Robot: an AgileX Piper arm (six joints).
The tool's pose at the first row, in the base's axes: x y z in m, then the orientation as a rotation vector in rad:
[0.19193 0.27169 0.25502 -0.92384 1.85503 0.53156]
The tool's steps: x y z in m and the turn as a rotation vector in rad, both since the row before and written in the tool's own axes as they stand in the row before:
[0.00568 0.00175 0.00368 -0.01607 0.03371 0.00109]
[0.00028 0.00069 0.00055 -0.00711 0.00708 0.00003]
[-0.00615 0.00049 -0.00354 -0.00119 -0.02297 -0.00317]
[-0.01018 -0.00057 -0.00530 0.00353 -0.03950 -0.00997]
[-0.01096 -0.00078 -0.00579 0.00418 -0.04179 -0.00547]
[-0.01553 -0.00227 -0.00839 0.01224 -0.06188 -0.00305]
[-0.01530 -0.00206 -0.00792 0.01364 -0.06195 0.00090]
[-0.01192 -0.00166 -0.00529 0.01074 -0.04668 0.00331]
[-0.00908 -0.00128 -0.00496 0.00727 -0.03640 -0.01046]
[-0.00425 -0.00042 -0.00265 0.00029 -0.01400 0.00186]
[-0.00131 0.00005 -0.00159 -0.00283 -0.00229 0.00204]
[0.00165 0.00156 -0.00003 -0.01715 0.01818 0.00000]
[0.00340 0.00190 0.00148 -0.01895 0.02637 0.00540]
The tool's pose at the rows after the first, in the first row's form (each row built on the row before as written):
[0.19121 0.27325 0.24824 -0.94777 1.88407 0.53524]
[0.19089 0.27394 0.24772 -0.95543 1.88965 0.53958]
[0.19029 0.27420 0.25480 -0.94906 1.86725 0.54767]
[0.19052 0.27400 0.26629 -0.93835 1.82681 0.55316]
[0.19046 0.27331 0.27869 -0.92222 1.78694 0.56140]
[0.19067 0.27098 0.29633 -0.88990 1.73146 0.57059]
[0.19017 0.26827 0.31346 -0.85342 1.67814 0.58052]
[0.18979 0.26616 0.32643 -0.82360 1.63929 0.58897]
[0.18863 0.26348 0.33644 -0.81129 1.60229 0.58717]
[0.18759 0.26200 0.34113 -0.80394 1.59049 0.59274]
[0.18663 0.26105 0.34269 -0.80357 1.58887 0.59730]
[0.18530 0.26173 0.34098 -0.82386 1.60222 0.60588]
[0.18446 0.26342 0.33726 -0.84490 1.62528 0.61716]

